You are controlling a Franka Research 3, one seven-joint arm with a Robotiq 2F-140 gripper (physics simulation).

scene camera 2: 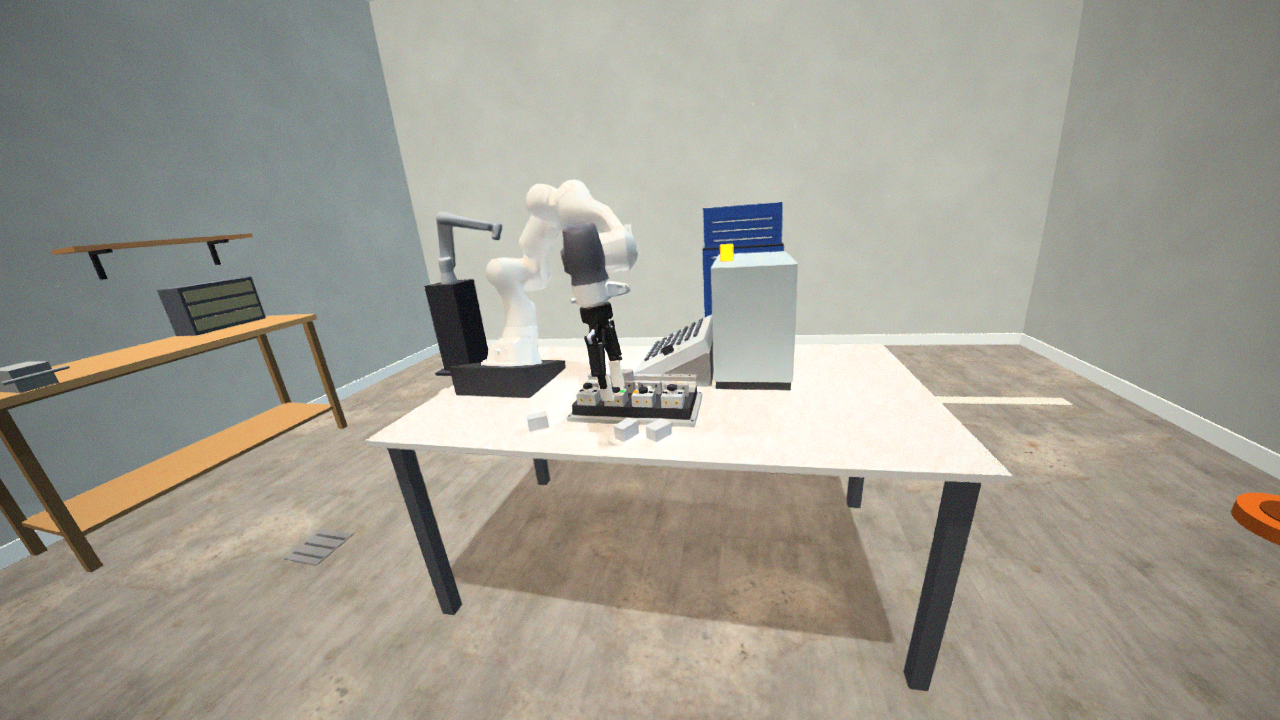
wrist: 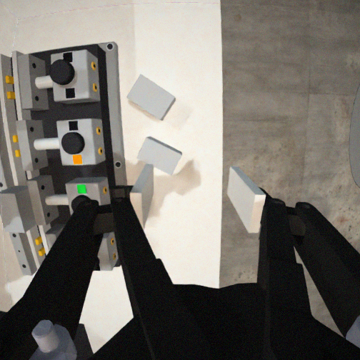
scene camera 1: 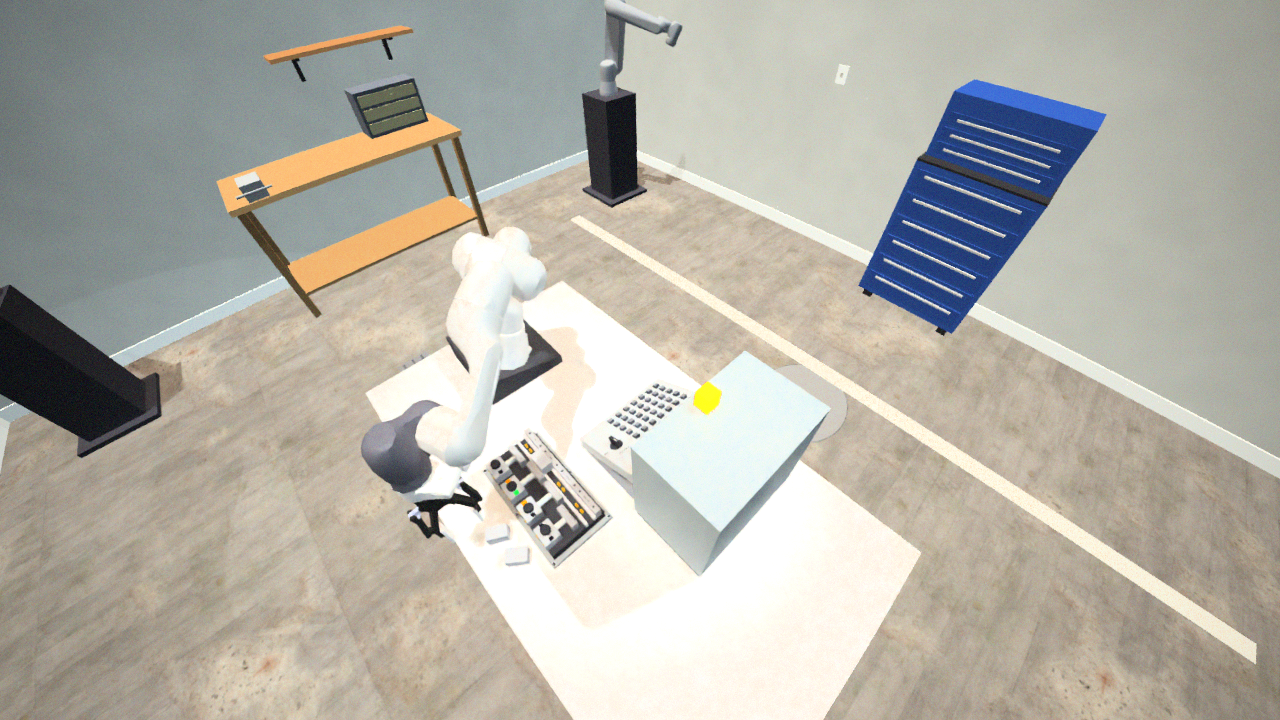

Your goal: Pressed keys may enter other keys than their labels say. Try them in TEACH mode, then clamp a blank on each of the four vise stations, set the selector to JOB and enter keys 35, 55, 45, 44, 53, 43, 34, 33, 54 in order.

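Observation:
My gripper (scene camera 1: 460, 522) (scene camera 2: 610, 383) (wrist: 191, 179) is part open and empty, above the table edge beside the vise fixture (scene camera 1: 582, 540) (scene camera 2: 635, 420) (wrist: 114, 100). Two loose grey blanks lie beside the fixture: one blank (scene camera 1: 516, 555) (scene camera 2: 658, 430) (wrist: 151, 97) and another blank (scene camera 1: 496, 533) (scene camera 2: 626, 429) (wrist: 160, 155), nearer the fingers. A third blank (scene camera 2: 537, 420) lies to the left in scene camera 2. A green light (scene camera 1: 516, 492) (wrist: 81, 189) shows at one station, with a grey block (wrist: 16, 209) behind its jaw. The neighbouring station shows an orange light (wrist: 77, 159). The selector knob (scene camera 1: 615, 442) is on the keypad console (scene camera 2: 684, 362); its setting is unreadable.
A tall pale cabinet (scene camera 1: 733, 438) (scene camera 2: 754, 326) stands beside the console, with a yellow cube (scene camera 1: 707, 397) (scene camera 2: 726, 252) on top. The arm's black base (scene camera 2: 505, 377) is at the left of the white table (scene camera 2: 805, 429). Floor shows past the table edge in the wrist view.

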